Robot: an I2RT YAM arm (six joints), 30 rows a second.
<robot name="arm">
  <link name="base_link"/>
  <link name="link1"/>
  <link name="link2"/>
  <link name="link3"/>
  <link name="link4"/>
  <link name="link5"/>
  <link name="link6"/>
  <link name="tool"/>
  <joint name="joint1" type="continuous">
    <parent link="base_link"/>
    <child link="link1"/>
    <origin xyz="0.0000 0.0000 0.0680"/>
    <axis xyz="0 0 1"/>
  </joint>
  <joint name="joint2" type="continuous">
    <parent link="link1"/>
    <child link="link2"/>
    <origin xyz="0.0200 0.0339 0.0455" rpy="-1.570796 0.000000 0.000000"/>
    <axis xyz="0 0 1"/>
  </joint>
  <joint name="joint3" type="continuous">
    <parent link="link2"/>
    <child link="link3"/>
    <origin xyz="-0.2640 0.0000 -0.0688" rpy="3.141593 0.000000 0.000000"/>
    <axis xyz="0 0 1"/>
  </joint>
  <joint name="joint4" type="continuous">
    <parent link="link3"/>
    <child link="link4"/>
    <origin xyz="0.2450 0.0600 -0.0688"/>
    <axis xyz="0 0 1"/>
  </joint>
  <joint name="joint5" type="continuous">
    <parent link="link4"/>
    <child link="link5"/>
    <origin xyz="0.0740 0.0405 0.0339" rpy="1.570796 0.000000 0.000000"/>
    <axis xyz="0 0 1"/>
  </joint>
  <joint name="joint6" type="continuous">
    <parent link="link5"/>
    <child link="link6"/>
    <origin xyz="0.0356 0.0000 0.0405" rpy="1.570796 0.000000 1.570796"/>
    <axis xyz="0 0 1"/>
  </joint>
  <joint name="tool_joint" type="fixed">
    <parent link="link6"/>
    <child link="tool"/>
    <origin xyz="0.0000 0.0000 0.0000" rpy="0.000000 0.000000 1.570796"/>
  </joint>
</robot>
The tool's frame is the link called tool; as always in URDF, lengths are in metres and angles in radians. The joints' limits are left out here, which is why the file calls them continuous.
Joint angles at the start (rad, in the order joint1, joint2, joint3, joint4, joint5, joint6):
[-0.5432 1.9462 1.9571 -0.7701 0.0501 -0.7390]
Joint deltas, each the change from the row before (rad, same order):
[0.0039 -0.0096 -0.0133 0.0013 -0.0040 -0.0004]
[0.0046 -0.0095 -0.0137 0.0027 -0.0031 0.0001]
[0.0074 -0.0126 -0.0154 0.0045 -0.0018 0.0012]
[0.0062 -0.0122 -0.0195 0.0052 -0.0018 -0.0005]
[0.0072 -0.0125 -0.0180 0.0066 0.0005 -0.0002]
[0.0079 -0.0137 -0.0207 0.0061 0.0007 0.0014]
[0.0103 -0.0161 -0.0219 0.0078 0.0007 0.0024]
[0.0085 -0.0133 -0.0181 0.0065 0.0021 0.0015]
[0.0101 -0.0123 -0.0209 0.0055 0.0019 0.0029]
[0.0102 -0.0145 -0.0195 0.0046 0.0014 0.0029]
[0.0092 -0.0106 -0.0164 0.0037 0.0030 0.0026]
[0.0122 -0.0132 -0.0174 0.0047 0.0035 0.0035]
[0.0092 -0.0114 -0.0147 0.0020 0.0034 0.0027]
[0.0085 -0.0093 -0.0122 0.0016 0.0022 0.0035]
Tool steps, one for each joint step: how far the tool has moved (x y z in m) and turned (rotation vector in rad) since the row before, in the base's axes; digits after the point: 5 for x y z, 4 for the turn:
[-0.00102 0.00278 -0.00018 0.0034 0.0008 0.0071]
[-0.00080 0.00294 -0.00026 0.0027 0.0002 0.0068]
[-0.00077 0.00425 0.00059 0.0009 -0.0026 0.0079]
[-0.00101 0.00375 -0.00089 0.0018 0.0014 0.0078]
[-0.00084 0.00401 -0.00021 -0.0010 -0.0007 0.0070]
[-0.00108 0.00443 -0.00068 0.0009 0.0005 0.0064]
[-0.00106 0.00552 -0.00002 0.0001 -0.0024 0.0081]
[-0.00098 0.00448 -0.00007 -0.0012 -0.0014 0.0059]
[-0.00066 0.00502 -0.00150 0.0021 0.0023 0.0067]
[-0.00120 0.00529 -0.00030 0.0011 -0.0003 0.0072]
[-0.00067 0.00443 -0.00092 0.0007 0.0019 0.0052]
[-0.00071 0.00573 -0.00020 -0.0002 -0.0007 0.0073]
[-0.00106 0.00448 -0.00026 0.0001 0.0012 0.0049]
[-0.00074 0.00402 -0.00031 0.0014 0.0006 0.0045]

